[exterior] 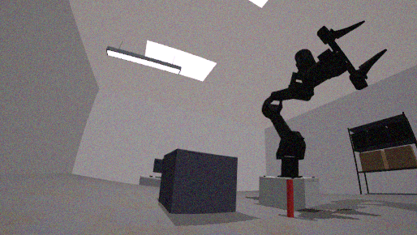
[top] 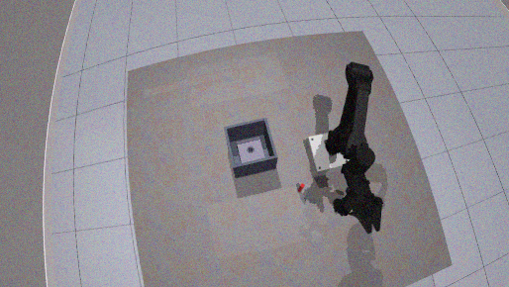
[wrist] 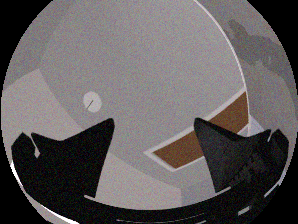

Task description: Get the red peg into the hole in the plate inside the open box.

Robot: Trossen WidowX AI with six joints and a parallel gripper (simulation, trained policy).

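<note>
The red peg lies 340 mm below my gripper tip, 250 mm to the right of it and 70 mm ahead of it. The rest, counted from my gripper tip: pale plate: 460 mm to the right, 340 mm below, 190 mm ahead.
</note>
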